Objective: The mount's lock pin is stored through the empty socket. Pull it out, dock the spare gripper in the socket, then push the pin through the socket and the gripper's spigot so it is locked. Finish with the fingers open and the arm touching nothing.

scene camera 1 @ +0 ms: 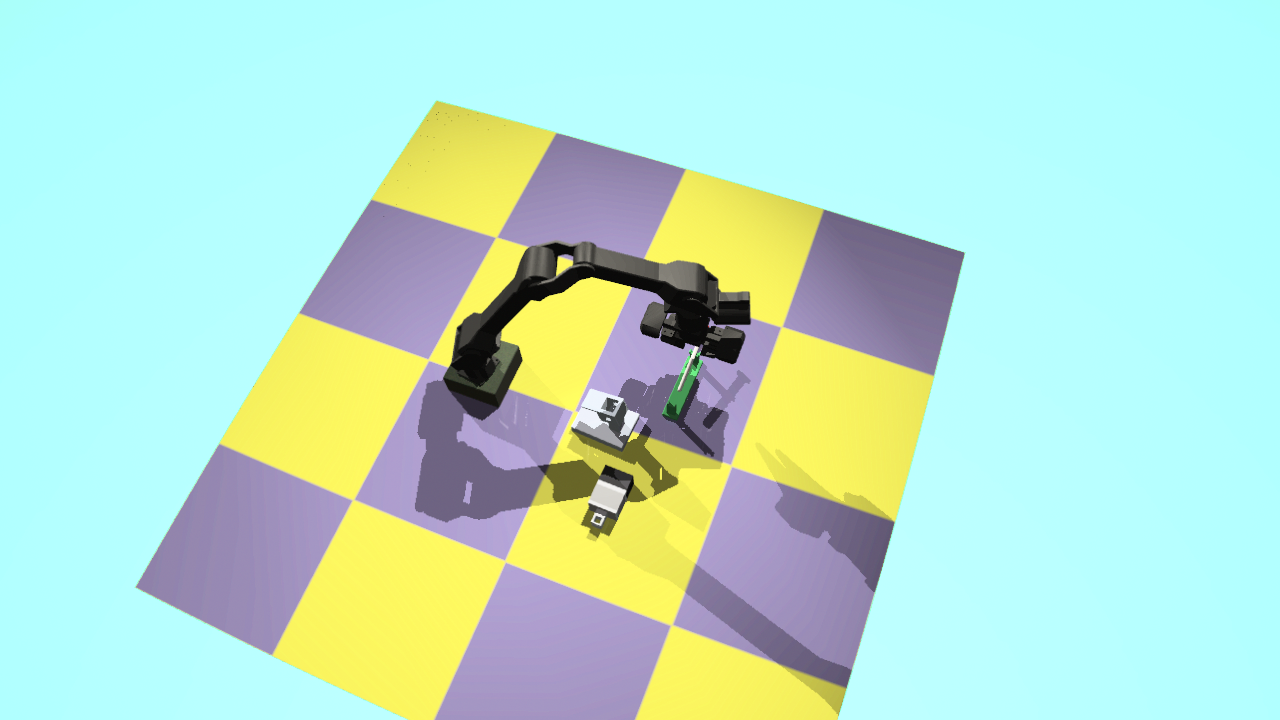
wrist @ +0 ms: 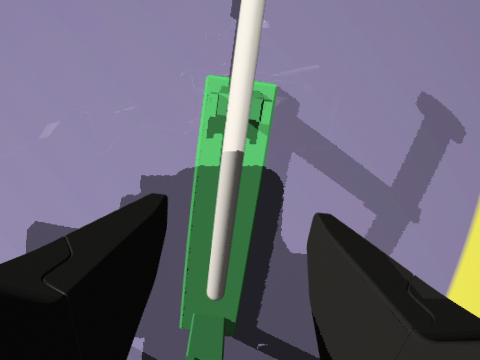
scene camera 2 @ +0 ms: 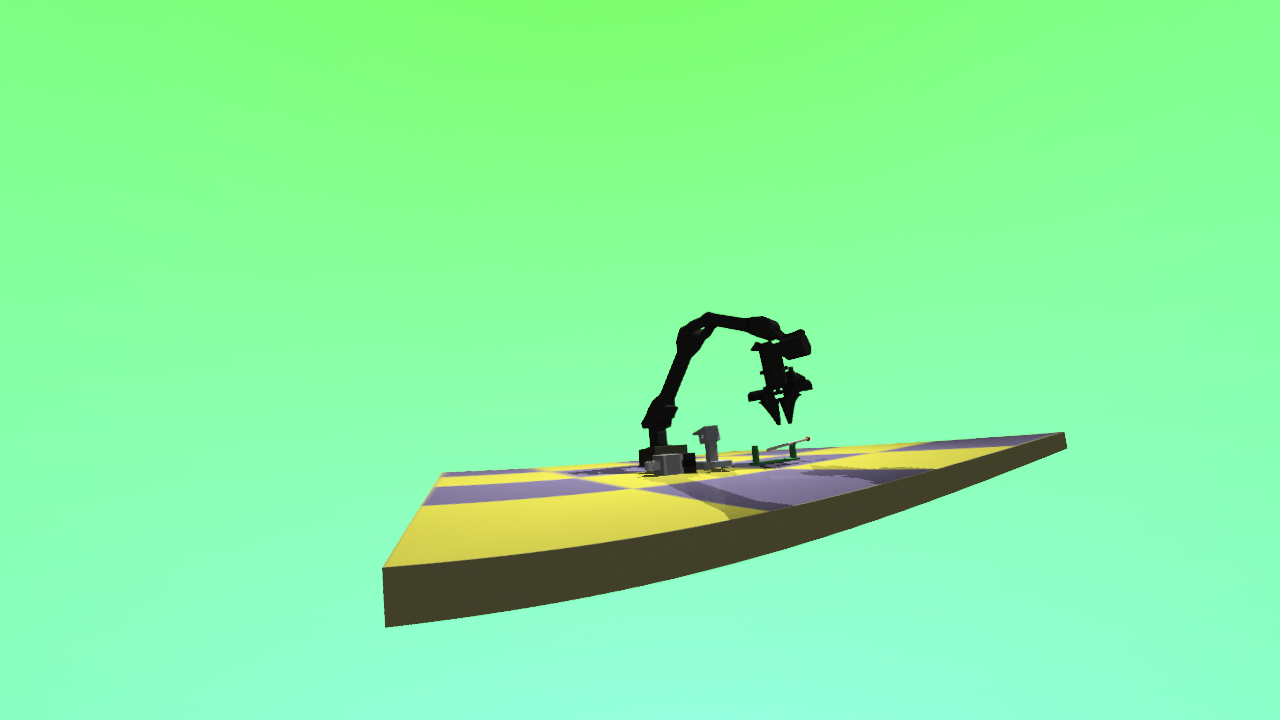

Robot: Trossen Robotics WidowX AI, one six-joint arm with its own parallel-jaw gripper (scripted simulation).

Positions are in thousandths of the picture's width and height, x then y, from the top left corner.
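Visible: a socket (scene camera 1: 473,581) and a green cradle (scene camera 1: 528,562), the cradle also appearing in the wrist view (wrist: 436,893). A spare gripper (scene camera 1: 477,685), (scene camera 2: 532,644) is visible as well; in the wrist view the spare gripper is out of frame. My gripper (scene camera 1: 542,487), (scene camera 2: 613,590), (wrist: 499,612) is visible too.
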